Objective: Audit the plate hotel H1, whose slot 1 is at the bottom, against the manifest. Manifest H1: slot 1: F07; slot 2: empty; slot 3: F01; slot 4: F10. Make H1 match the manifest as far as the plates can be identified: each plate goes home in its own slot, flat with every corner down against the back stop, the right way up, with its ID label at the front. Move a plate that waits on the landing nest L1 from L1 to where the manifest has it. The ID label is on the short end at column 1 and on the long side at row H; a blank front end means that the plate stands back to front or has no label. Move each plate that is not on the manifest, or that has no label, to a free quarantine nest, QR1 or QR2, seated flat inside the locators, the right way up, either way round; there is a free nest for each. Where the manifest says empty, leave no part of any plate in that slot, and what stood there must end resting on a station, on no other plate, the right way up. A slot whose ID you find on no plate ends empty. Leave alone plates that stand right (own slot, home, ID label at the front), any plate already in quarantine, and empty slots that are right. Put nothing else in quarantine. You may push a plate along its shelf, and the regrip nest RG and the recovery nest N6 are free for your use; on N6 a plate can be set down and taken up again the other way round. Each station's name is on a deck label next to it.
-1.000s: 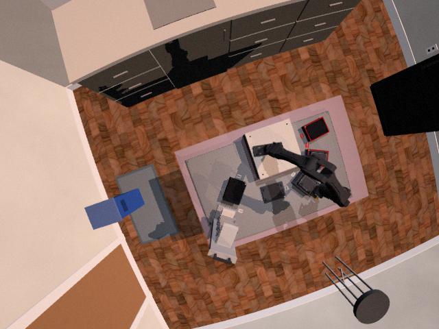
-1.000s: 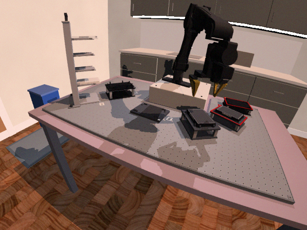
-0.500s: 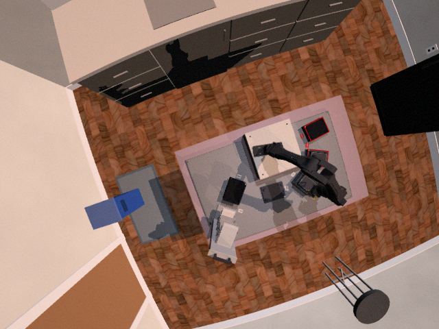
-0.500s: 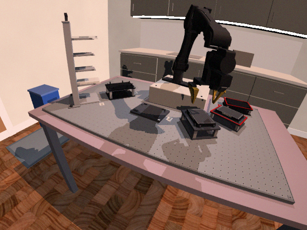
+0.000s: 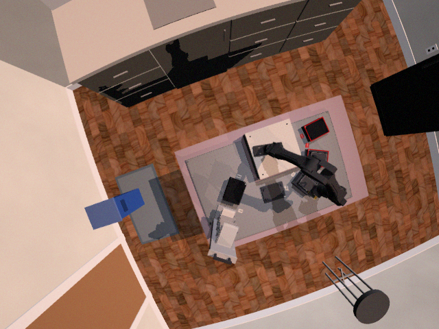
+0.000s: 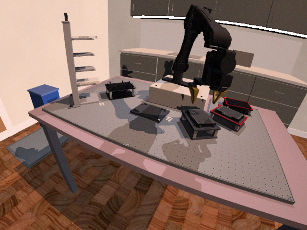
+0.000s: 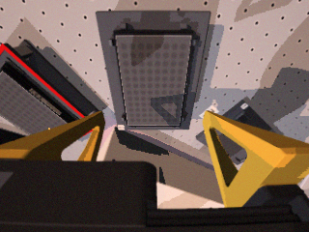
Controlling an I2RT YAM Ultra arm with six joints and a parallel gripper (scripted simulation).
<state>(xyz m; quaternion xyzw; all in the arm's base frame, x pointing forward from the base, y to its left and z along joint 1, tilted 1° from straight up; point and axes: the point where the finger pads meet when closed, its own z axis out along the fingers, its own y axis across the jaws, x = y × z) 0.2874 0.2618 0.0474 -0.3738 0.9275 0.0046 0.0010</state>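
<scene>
Right now my hand is 8 cm past the L1 deck label, 7 cm to the left of it and 13 cm above it. The rest, counted from my hand: H1 deck label 13 cm ahead, 50 cm to the right, 13 cm below; N6 label 2 cm ahead, 14 cm to the right, 13 cm below; dark plate 17 cm behind, 11 cm to the left, 8 cm below.
</scene>
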